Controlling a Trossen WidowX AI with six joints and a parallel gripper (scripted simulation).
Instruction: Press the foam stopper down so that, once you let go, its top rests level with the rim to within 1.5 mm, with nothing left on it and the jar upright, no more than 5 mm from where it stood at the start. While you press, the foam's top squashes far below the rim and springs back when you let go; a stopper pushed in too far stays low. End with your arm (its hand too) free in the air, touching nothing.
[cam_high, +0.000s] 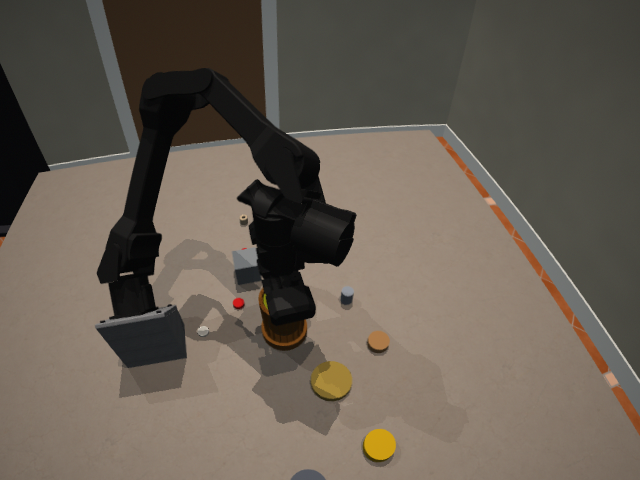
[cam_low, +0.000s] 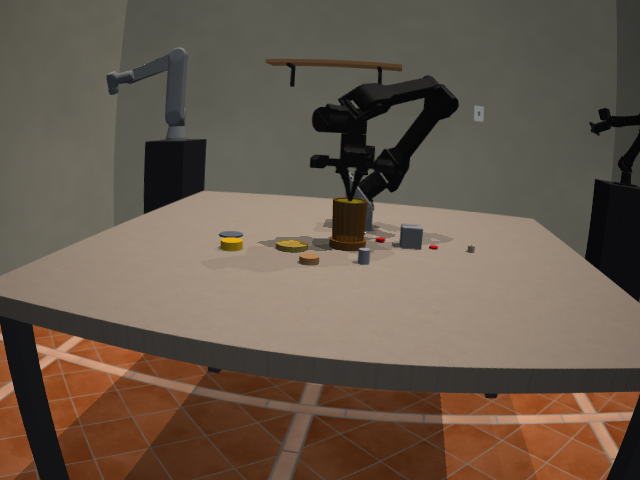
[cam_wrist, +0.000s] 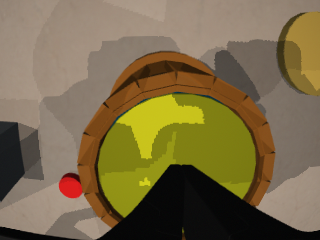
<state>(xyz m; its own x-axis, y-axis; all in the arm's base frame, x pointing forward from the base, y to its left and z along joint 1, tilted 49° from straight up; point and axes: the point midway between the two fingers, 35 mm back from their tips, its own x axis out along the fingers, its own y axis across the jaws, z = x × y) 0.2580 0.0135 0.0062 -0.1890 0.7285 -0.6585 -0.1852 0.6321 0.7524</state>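
The foam stopper lies 5 cm below my hand. From my hand the other things lie so: small grey cylinder (13 cm ahead, 6 cm to the left, 13 cm below); then olive disc (8 cm ahead, 11 cm to the right, 13 cm below); then red button (9 cm behind, 6 cm to the left, 14 cm below).
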